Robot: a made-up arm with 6 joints.
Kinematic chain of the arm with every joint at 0, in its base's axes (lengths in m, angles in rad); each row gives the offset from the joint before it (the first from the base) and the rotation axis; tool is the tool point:
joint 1: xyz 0 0 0.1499 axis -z
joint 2: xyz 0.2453 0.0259 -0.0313 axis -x
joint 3: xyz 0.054 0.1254 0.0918 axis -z
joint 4: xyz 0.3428 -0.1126 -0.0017 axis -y
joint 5: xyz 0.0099 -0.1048 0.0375 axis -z
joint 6: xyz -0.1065 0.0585 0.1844 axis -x
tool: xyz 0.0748 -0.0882 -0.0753
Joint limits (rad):
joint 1: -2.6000..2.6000
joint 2: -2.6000..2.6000
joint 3: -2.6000..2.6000
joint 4: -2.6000..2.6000
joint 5: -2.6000..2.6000
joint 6: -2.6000..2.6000
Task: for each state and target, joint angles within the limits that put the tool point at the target. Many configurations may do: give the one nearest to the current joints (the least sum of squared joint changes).
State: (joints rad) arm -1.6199 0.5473 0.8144 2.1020 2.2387 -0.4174
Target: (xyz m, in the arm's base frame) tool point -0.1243 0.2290 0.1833
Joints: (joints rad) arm -2.4480 0.3549 1.0975 2.0822 2.2619 0.0706
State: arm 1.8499 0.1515 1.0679 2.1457 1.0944 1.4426
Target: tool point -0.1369 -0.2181 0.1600
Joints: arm 1.9236 0.3401 0.5379 1.7021 1.0981 1.2488
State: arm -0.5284 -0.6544 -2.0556 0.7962 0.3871 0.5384
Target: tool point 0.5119 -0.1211 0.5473
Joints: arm 0.0962 -1.1845 -1.7650 0.5976 0.2972 0.6967
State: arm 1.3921 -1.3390 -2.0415 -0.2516 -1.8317 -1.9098
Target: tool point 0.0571 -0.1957 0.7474
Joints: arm 1.3145 -1.1103 -2.5440 -0.5589 -1.9144 -1.9122
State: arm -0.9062 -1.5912 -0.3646 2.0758 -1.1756 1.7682
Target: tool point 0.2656 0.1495 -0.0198
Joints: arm -0.6211 -1.7219 0.1026 1.6420 -1.2193 1.6127
